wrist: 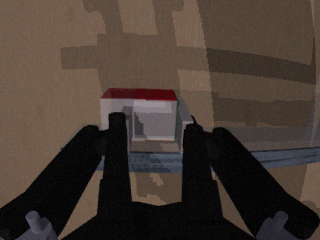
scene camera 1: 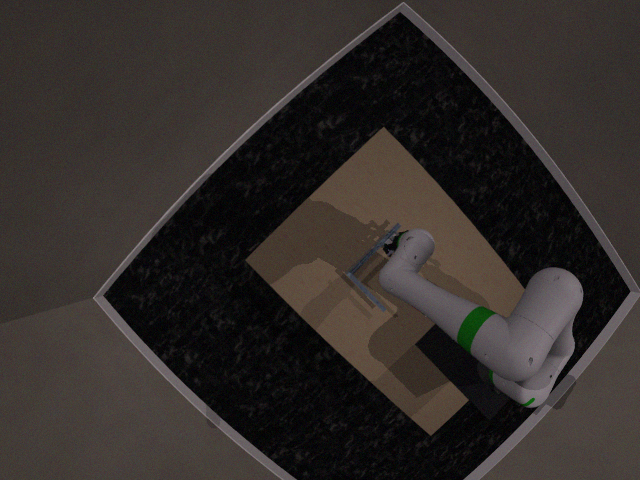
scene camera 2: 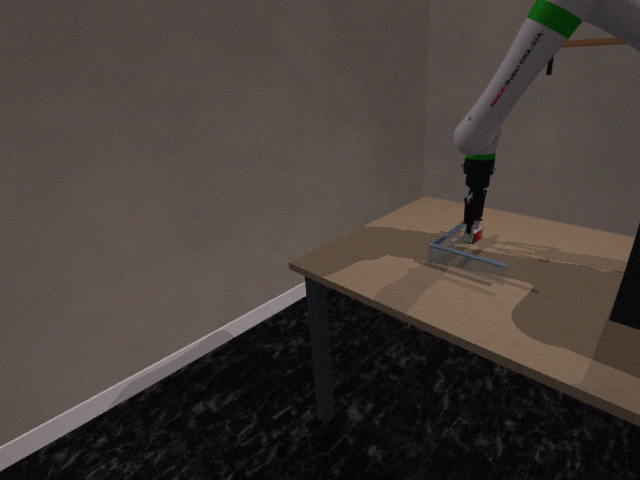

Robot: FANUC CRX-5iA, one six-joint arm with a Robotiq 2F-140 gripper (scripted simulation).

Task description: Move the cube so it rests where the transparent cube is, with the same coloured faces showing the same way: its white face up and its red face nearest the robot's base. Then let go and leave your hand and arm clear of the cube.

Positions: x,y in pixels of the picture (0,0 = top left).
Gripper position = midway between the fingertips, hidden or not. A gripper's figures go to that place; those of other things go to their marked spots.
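The gripper [wrist: 154,108] sits 210 mm from the lens, while a cube [wrist: 155,119] is 180 mm from the lens.
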